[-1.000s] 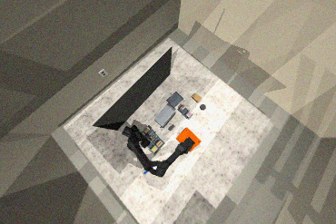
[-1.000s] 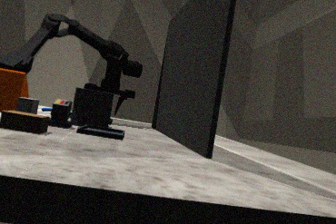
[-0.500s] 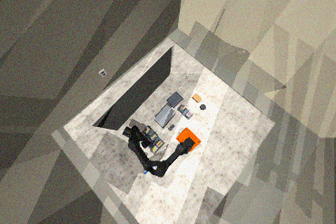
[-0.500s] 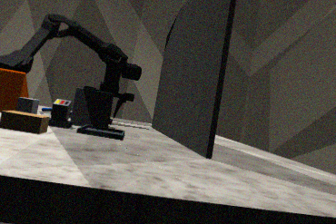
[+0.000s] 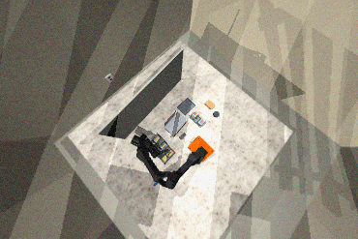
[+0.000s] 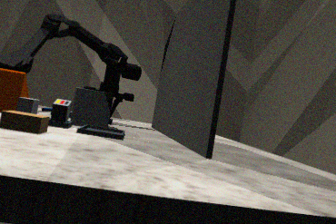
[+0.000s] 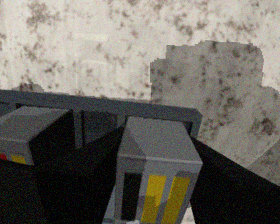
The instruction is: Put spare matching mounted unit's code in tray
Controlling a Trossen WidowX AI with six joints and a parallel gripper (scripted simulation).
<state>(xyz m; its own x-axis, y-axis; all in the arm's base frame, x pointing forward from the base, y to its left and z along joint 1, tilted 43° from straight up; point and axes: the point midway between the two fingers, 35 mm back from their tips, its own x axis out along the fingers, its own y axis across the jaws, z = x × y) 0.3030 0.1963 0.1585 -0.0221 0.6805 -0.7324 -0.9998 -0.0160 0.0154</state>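
My gripper tip is now 3 cm short of the tray, 43 cm to the left of it and 1 cm above it. Also, from my gripper tip: blue stick (23 cm behind, 10 cm to the left, 1 cm below); then dark panel (22 cm ahead, 23 cm to the right, 21 cm above); then grey spare (1 cm to the right, 2 cm above).
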